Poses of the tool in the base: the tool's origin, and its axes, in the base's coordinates. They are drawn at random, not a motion.
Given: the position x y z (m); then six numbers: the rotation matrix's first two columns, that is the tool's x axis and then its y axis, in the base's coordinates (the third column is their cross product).
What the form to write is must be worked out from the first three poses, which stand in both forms.
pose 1, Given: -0.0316, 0.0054, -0.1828, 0.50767, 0.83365, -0.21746, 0.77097, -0.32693, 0.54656
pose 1, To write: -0.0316, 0.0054, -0.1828, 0.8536, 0.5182, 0.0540, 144.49
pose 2, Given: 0.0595, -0.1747, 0.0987, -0.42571, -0.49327, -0.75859, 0.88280, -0.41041, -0.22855
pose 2, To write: 0.0595, -0.1747, 0.0987, 0.3407, 0.3544, -0.8708, 127.80
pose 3, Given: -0.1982, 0.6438, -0.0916, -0.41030, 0.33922, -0.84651, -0.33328, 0.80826, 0.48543
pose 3, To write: -0.1982, 0.6438, -0.0916, 0.0023, 0.9295, 0.3687, 114.22
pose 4, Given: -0.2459, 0.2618, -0.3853, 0.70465, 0.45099, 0.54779, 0.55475, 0.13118, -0.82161
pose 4, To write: -0.2459, 0.2618, -0.3853, -0.8635, -0.5016, -0.0526, 99.26
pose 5, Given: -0.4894, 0.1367, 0.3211, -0.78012, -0.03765, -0.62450, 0.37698, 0.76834, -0.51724
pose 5, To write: -0.4894, 0.1367, 0.3211, 0.1011, 0.9334, -0.3444, 142.99
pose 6, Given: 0.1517, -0.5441, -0.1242, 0.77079, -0.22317, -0.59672, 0.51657, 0.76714, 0.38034
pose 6, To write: 0.1517, -0.5441, -0.1242, 0.6271, 0.6193, -0.4725, 51.52
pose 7, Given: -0.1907, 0.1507, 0.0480, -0.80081, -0.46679, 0.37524, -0.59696, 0.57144, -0.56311
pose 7, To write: -0.1907, 0.1507, 0.0480, 0.3030, -0.8854, 0.3526, 169.36
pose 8, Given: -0.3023, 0.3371, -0.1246, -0.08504, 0.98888, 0.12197, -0.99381, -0.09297, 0.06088
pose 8, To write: -0.3023, 0.3371, -0.1246, 0.0888, -0.0253, 0.9957, 95.38
